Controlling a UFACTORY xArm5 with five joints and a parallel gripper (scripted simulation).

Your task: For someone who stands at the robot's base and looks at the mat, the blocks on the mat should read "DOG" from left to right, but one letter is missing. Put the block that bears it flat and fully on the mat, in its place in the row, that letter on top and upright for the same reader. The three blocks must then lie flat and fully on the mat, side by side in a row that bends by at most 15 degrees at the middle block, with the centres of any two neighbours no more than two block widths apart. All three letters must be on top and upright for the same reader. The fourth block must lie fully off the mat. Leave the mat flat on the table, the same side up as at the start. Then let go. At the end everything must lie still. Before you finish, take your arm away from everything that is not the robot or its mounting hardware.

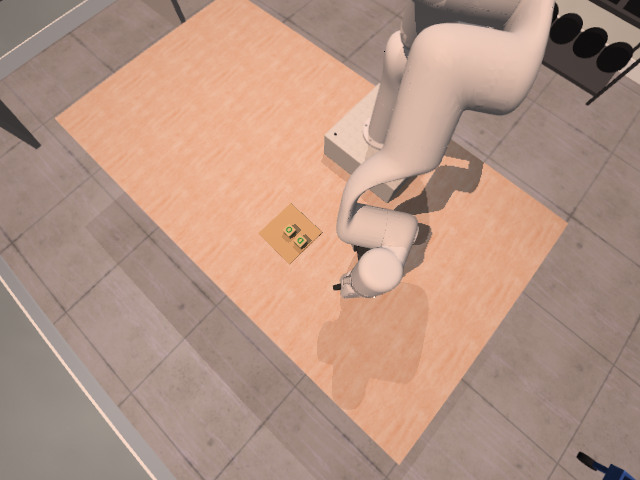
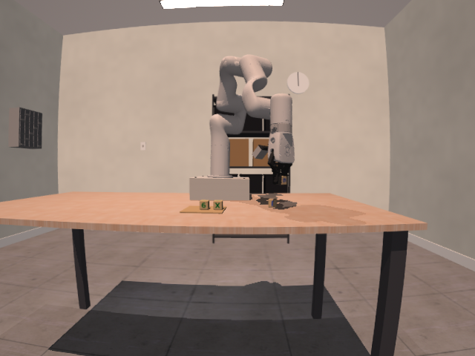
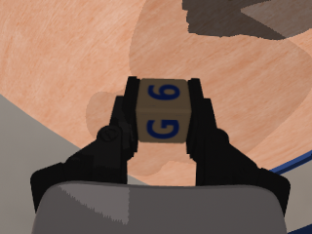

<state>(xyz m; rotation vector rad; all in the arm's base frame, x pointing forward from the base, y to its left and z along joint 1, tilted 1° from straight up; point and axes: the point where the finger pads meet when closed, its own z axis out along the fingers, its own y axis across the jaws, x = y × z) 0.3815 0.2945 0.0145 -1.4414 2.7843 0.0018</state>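
The mat is 260 mm to the right of my hand, 110 mm below it and 20 mm ahead of it. From my hand the other things lie so: blue-lettered block (10 mm below).
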